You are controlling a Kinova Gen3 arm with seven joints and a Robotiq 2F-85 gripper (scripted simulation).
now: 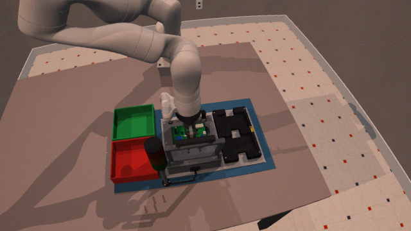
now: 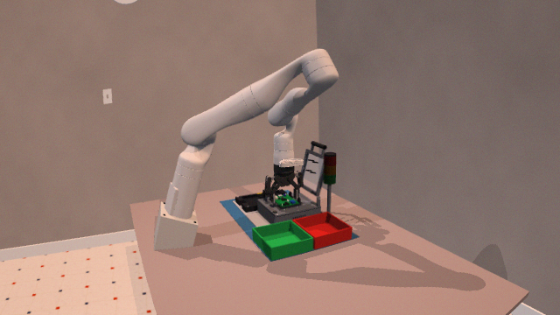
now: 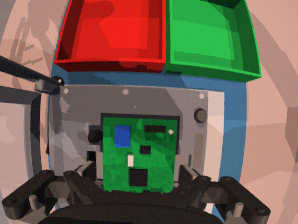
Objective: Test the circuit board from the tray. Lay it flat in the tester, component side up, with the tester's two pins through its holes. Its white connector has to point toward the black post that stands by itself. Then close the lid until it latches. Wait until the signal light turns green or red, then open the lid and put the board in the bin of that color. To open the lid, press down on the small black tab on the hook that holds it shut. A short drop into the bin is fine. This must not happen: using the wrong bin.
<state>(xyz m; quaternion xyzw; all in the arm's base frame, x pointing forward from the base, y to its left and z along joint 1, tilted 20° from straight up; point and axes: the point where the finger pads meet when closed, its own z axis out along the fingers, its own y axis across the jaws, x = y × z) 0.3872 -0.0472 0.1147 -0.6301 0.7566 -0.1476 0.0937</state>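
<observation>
The green circuit board lies right at my hand. The rest, counted from my hand: green bin 140 mm behind, 170 mm to the right, 60 mm below; red bin 200 mm to the right, 60 mm below; tester lid 120 mm ahead, 20 mm to the right, 110 mm above.
</observation>
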